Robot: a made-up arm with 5 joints.
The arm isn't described. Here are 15 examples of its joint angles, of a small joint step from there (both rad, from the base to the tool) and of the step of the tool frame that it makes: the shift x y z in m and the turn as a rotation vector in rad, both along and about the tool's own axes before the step.
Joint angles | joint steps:
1: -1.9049 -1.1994 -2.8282 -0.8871 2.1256 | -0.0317 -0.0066 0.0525 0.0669 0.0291
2: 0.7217 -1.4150 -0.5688 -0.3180 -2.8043 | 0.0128 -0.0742 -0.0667 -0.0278 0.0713
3: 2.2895 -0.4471 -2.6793 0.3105 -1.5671 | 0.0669 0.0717 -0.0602 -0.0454 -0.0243
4: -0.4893 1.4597 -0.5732 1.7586 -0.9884 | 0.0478 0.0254 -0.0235 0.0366 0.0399
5: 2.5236 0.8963 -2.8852 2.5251 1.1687 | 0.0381 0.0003 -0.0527 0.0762 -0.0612
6: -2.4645 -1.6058 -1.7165 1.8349 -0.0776 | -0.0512 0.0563 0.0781 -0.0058 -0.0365
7: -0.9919 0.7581 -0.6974 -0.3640 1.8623 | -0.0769 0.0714 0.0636 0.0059 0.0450
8: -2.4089 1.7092 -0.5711 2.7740 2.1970 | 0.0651 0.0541 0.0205 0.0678 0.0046
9: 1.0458 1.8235 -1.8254 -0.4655 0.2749 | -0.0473 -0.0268 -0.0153 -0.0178 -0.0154
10: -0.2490 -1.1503 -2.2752 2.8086 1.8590 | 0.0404 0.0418 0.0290 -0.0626 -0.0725
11: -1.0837 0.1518 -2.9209 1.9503 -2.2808 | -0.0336 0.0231 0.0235 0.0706 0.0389
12: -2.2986 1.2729 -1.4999 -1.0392 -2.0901 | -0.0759 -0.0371 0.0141 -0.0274 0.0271
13: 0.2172 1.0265 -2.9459 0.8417 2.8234 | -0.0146 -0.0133 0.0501 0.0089 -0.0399
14: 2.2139 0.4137 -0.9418 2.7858 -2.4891 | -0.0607 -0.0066 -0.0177 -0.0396 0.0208
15: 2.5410 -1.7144 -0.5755 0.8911 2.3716 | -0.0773 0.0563 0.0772 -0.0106 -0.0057
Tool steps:
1: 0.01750 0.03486 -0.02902 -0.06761 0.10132 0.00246
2: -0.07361 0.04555 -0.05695 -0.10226 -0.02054 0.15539
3: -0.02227 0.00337 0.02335 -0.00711 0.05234 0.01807
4: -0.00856 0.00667 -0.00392 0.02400 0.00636 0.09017
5: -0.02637 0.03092 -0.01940 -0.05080 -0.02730 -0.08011
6: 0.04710 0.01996 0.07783 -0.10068 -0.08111 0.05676
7: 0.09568 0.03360 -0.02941 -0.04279 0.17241 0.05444
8: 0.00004 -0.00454 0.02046 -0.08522 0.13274 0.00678
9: 0.04332 -0.01726 -0.01706 0.03187 0.05861 -0.01818
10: -0.02638 -0.03217 0.03461 -0.05377 -0.06100 -0.07166
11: 0.00178 0.02033 0.04039 0.13327 0.01265 0.01872
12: -0.05755 0.02572 -0.00453 -0.03191 -0.02786 0.09151
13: 0.01925 -0.00439 0.02310 0.00837 0.01562 -0.05481
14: -0.01972 -0.00937 0.00616 -0.07901 0.02027 -0.00254
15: 0.06951 0.02733 0.05689 0.04030 0.11570 -0.07674
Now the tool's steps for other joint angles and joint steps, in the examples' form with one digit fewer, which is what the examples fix.
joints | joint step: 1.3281 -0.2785 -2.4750 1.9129 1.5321 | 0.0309 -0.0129 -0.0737 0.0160 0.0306
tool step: -0.0128 -0.0112 -0.0569 0.0530 -0.0477 0.0241
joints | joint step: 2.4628 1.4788 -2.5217 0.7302 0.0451 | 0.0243 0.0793 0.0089 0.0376 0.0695
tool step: -0.0371 0.0607 0.0748 -0.0456 -0.0562 0.1128
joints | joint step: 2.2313 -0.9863 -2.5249 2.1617 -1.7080 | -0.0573 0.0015 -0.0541 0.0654 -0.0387
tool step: 0.0072 -0.0400 -0.0024 -0.0141 -0.0599 0.0125
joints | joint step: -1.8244 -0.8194 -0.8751 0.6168 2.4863 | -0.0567 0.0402 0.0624 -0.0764 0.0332
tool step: 0.0549 -0.0035 0.0442 0.0620 0.0515 0.0181
